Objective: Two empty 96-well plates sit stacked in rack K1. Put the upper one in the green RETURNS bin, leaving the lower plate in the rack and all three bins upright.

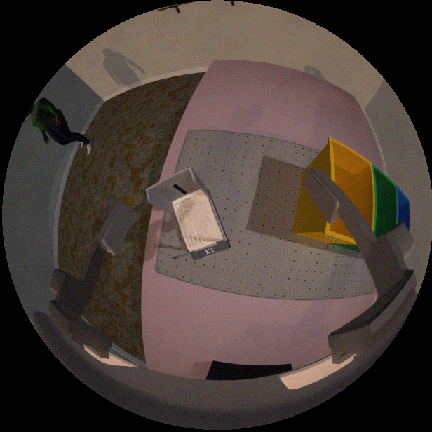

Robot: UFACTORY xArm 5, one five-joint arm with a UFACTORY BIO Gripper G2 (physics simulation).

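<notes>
The rack K1 (172,187) stands left of centre on the perforated board, its label at the lower edge. A pale plate (199,221) lies flat in it; from above I cannot tell whether a second plate is under it. My gripper (220,212) is open and empty, high above the rack, with its fingers spread wide to either side. The green bin (384,200) stands upright at the right, partly hidden behind the yellow bin (353,175) and my right finger. The blue bin (403,206) stands beyond the green one. All three bins look upright.
The perforated grey board (225,150) lies on the pink table (240,320). The yellow bin is the nearest bin to the rack, and its shadow falls between them. The table's left edge runs just past the rack. A person (55,125) stands beyond the patterned floor at the far left.
</notes>
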